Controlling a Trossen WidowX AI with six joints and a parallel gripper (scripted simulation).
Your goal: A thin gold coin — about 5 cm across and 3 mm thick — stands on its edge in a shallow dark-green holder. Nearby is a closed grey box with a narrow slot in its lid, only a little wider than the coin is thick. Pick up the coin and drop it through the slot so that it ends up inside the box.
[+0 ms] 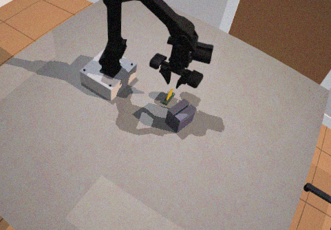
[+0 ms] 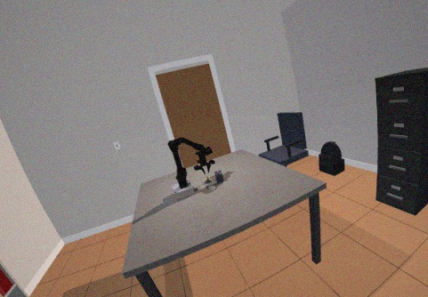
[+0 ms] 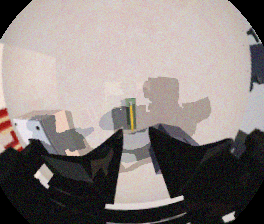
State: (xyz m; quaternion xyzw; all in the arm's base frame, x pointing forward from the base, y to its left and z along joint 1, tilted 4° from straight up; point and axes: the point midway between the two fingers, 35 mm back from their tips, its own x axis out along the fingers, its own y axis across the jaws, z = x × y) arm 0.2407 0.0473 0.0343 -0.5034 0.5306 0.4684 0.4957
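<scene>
My gripper tip is now 50 mm above the gold coin.
</scene>
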